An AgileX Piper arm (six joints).
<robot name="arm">
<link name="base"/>
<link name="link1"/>
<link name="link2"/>
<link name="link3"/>
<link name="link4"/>
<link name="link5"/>
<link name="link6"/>
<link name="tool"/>
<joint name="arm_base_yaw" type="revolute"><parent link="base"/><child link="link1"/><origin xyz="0 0 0.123"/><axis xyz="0 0 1"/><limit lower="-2.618" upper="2.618"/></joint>
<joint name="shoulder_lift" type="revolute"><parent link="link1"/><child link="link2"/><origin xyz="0 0 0" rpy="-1.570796 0 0"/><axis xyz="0 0 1"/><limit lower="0" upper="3.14"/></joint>
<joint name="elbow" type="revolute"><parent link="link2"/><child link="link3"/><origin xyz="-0.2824 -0.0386 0" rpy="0 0 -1.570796"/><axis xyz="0 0 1"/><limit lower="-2.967" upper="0"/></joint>
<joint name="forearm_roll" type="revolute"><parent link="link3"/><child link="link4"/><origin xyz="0.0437 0.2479 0" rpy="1.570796 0 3.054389"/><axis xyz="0 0 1"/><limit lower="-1.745" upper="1.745"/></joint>
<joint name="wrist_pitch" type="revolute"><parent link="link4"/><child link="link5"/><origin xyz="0 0 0" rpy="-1.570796 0 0"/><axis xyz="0 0 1"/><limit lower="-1.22" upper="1.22"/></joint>
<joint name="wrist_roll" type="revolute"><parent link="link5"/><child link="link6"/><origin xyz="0 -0.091 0" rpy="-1.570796 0 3.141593"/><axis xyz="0 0 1"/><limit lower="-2.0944" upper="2.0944"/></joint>
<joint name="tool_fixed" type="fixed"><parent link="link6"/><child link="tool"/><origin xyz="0 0 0" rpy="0 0 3.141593"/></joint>
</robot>
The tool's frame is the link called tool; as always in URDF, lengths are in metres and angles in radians.
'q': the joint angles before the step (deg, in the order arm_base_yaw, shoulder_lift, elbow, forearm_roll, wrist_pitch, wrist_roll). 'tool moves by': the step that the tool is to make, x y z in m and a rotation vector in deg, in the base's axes. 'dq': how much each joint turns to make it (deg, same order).
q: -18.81, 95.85, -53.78, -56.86, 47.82, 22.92
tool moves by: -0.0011, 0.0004, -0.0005, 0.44, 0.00, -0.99
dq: 0.00, 0.00, 0.01, 0.76, 0.52, 0.25
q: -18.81, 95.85, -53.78, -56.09, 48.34, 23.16
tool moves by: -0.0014, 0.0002, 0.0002, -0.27, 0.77, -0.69
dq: 0.13, 0.01, -0.01, 0.09, 1.15, 0.00
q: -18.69, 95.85, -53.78, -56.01, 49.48, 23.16
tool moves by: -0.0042, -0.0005, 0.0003, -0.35, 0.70, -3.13
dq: 0.00, 0.01, 0.01, 0.51, 2.65, 1.48
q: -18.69, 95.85, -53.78, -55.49, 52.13, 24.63
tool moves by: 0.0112, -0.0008, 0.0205, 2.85, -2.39, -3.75
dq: 0.00, 0.00, -6.13, 7.18, 3.87, -3.75
